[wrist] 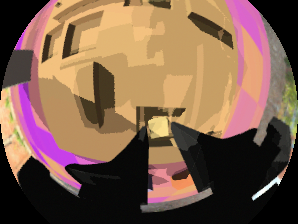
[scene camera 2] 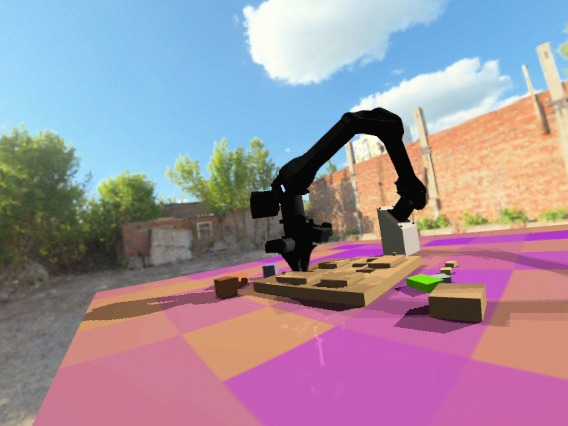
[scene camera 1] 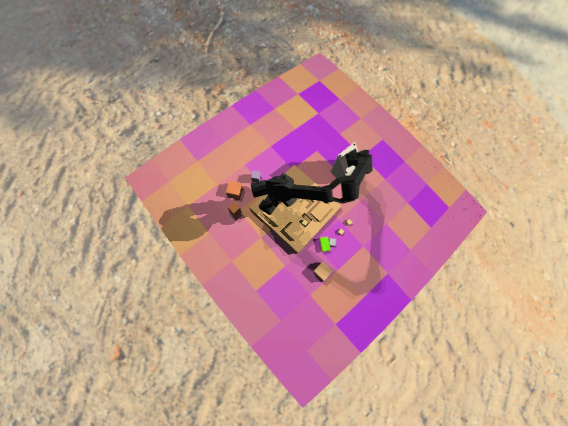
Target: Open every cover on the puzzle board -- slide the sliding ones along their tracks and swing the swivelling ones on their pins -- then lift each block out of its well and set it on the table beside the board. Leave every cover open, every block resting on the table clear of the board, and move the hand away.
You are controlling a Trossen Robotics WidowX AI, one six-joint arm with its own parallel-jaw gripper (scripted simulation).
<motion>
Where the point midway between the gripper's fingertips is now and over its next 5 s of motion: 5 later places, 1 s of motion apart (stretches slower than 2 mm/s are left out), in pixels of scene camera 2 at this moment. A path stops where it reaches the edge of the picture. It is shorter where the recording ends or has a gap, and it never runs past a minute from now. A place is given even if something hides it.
My gripper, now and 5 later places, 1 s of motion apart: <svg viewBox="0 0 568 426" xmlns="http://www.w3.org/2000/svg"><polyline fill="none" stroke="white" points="302,275 300,263 296,241 288,236 288,242 289,257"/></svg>
</motion>
